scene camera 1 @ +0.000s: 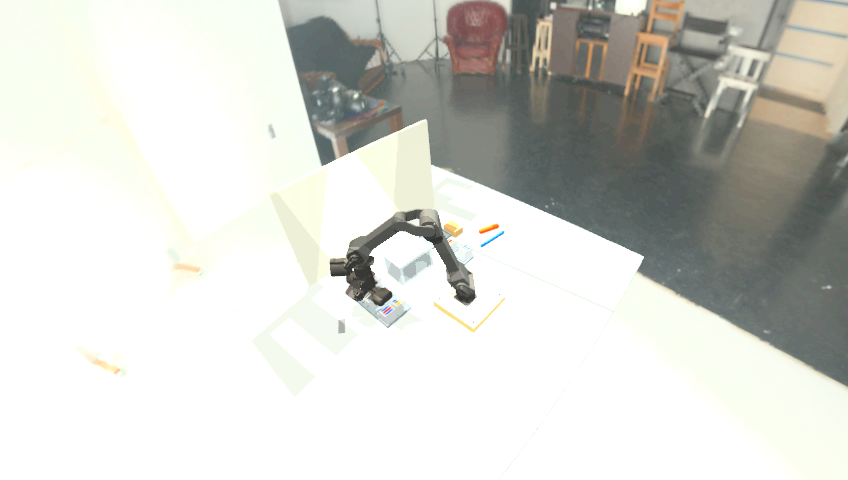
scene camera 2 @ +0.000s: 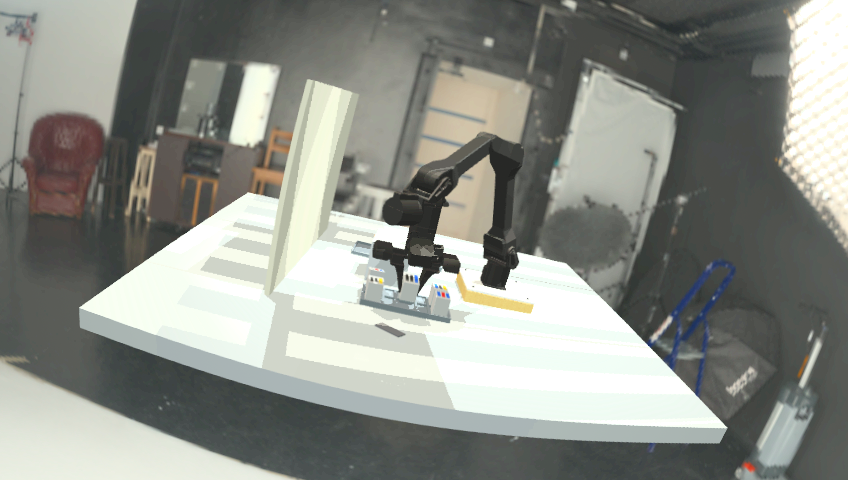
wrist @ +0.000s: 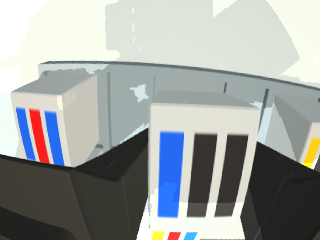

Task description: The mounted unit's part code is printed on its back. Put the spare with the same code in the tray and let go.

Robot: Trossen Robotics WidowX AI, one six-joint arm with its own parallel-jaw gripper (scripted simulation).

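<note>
My gripper is there for me to see, and both scene camera 1 and the wrist view show it as well. I also see a grey rack, and with it a tall cream panel.
</note>
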